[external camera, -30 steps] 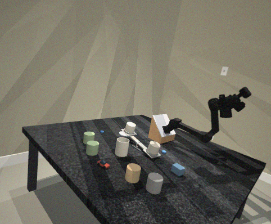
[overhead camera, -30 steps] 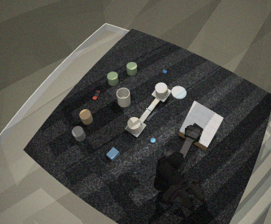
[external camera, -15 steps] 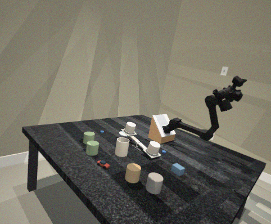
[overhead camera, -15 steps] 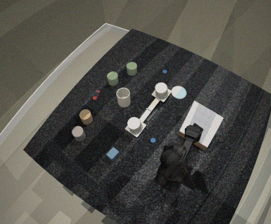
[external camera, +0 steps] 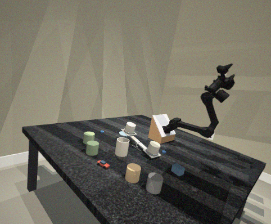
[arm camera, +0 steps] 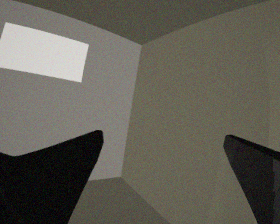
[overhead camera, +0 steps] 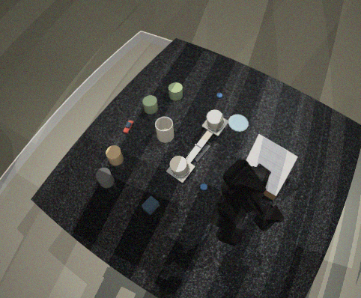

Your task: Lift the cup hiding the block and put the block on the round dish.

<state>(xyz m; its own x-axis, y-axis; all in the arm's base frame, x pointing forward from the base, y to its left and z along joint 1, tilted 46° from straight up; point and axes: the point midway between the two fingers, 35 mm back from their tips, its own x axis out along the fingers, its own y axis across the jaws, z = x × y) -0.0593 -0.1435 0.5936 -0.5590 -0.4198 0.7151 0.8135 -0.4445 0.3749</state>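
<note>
My gripper tip is 420 mm short of the grey block, 170 mm to the left of it and 590 mm above it. The rest, counted from my gripper tip: blue block 410 mm ahead, 30 mm to the left, 610 mm below; then round pale-blue dish 360 mm ahead, 550 mm to the right, 630 mm below; then grey cylinder 630 mm ahead, 60 mm to the left, 600 mm below.
</note>
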